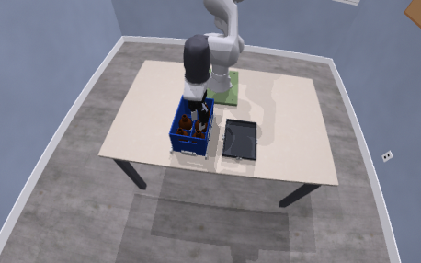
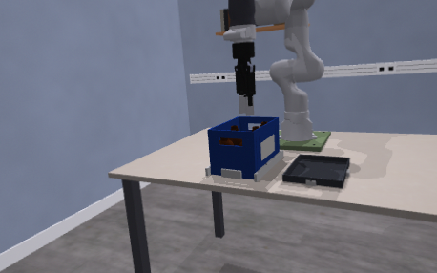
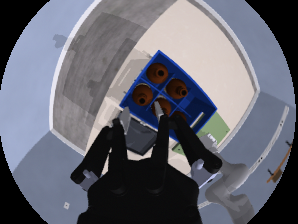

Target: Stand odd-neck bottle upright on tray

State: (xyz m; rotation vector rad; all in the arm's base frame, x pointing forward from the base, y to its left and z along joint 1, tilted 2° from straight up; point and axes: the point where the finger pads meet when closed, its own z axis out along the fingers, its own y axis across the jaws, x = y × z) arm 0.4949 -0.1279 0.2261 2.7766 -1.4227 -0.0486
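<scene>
Now: hand 90 mm past the blue crate, 30 mm to the left of it and 170 mm above it. From my hand the other things lie so: dark tray: 50 mm behind, 240 mm to the left, 240 mm below; then bottle: 170 mm behind, 30 mm to the left, 170 mm below.
</scene>
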